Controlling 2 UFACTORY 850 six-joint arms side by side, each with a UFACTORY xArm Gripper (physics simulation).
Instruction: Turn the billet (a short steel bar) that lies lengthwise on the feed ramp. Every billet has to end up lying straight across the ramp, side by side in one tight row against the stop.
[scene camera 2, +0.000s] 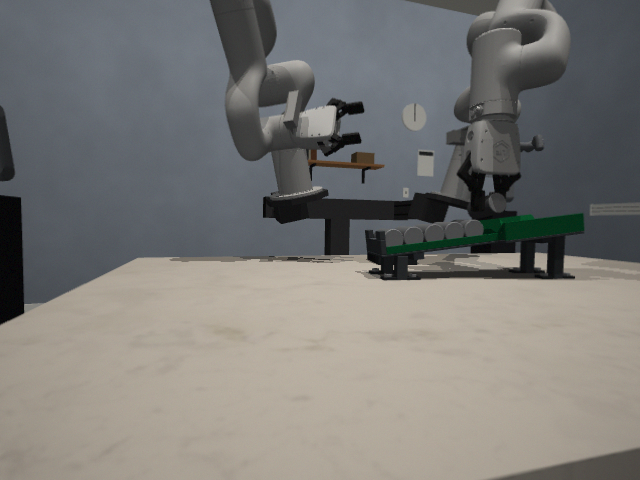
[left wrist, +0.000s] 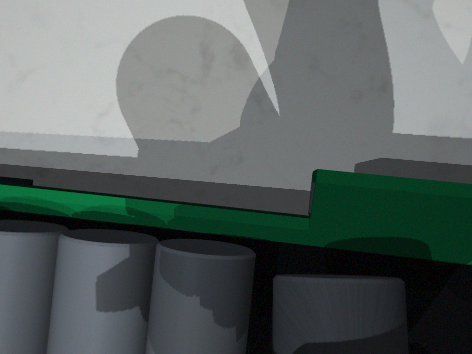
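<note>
A grey billet (scene camera 2: 496, 203) (left wrist: 340, 315) is held up above the ramp, lying crosswise, with its round end facing the scene camera. My left gripper (scene camera 2: 494, 200) points down and is shut on it; its fingers do not show in the left wrist view. Several more billets (scene camera 2: 434, 233) (left wrist: 105, 295) lie straight across the green feed ramp (scene camera 2: 547, 227) (left wrist: 390, 210), side by side, in a row from the dark stop (scene camera 2: 381, 242) at the low left end. The held billet is just uphill of the row's last one. My right gripper (scene camera 2: 355, 122) is open and empty, high left of the ramp.
The ramp stands on dark legs (scene camera 2: 555, 255) on the pale table (scene camera 2: 289, 361). Its side wall steps up to a taller part near the held billet. Behind are the arms' dark mounting beam (scene camera 2: 356, 209) and a wall shelf (scene camera 2: 341, 164) with a box.
</note>
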